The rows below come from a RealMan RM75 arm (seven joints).
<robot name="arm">
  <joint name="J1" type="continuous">
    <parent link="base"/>
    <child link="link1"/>
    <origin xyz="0 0 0.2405"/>
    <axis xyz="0 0 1"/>
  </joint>
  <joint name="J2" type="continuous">
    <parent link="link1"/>
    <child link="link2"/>
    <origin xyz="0 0 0" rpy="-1.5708 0 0"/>
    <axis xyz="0 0 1"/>
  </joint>
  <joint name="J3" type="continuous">
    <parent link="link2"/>
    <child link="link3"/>
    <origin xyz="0 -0.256 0" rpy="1.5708 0 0"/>
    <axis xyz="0 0 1"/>
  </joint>
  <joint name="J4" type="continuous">
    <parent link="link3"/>
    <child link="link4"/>
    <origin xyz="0 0 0" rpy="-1.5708 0 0"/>
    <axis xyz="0 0 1"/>
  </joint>
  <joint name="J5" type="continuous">
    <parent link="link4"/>
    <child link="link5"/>
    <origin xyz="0 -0.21 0" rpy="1.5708 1.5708 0"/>
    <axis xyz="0 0 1"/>
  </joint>
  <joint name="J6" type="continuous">
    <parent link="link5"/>
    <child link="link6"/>
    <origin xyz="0 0 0" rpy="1.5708 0 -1.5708"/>
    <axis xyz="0 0 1"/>
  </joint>
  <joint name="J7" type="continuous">
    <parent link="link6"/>
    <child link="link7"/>
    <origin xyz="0 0.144 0" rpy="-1.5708 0 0"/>
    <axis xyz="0 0 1"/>
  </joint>
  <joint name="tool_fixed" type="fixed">
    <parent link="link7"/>
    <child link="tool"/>
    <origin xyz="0 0 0" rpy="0 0 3.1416"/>
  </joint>
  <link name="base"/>
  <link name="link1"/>
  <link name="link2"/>
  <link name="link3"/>
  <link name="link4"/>
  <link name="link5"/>
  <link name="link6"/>
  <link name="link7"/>
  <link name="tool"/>
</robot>
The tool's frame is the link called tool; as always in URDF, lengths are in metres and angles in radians. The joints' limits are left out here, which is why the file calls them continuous.
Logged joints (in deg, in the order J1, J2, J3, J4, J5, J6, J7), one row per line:
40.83 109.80 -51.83 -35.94 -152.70 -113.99 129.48
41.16 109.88 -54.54 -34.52 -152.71 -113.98 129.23
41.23 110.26 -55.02 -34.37 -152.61 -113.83 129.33
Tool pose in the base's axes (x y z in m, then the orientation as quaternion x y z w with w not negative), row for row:
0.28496 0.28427 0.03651 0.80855 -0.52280 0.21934 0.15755
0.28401 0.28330 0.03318 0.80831 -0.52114 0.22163 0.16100
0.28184 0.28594 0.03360 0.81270 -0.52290 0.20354 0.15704
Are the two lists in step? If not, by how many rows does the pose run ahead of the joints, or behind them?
The pose runs 1 row ahead of the joints: the pose in row i belongs to the joints in row i + 1.
